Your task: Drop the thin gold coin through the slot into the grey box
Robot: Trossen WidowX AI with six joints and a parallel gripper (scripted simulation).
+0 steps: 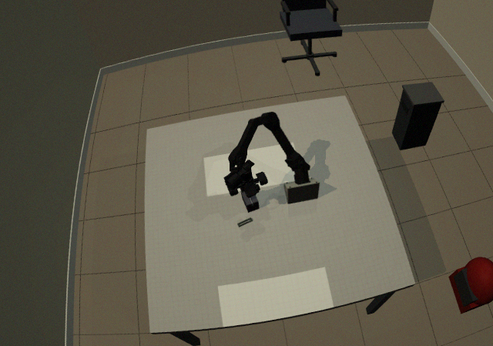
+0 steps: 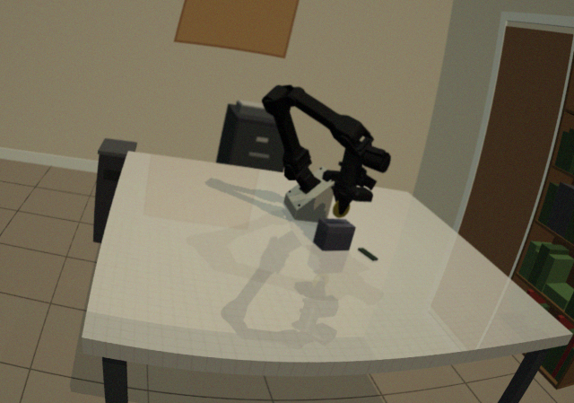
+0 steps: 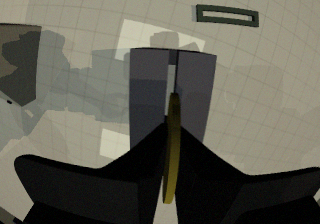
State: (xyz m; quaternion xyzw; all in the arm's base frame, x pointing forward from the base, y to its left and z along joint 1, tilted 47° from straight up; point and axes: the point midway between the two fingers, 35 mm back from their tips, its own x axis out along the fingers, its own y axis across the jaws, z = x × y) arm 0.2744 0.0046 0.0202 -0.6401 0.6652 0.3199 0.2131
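My gripper tip is 20 mm below the gold coin.
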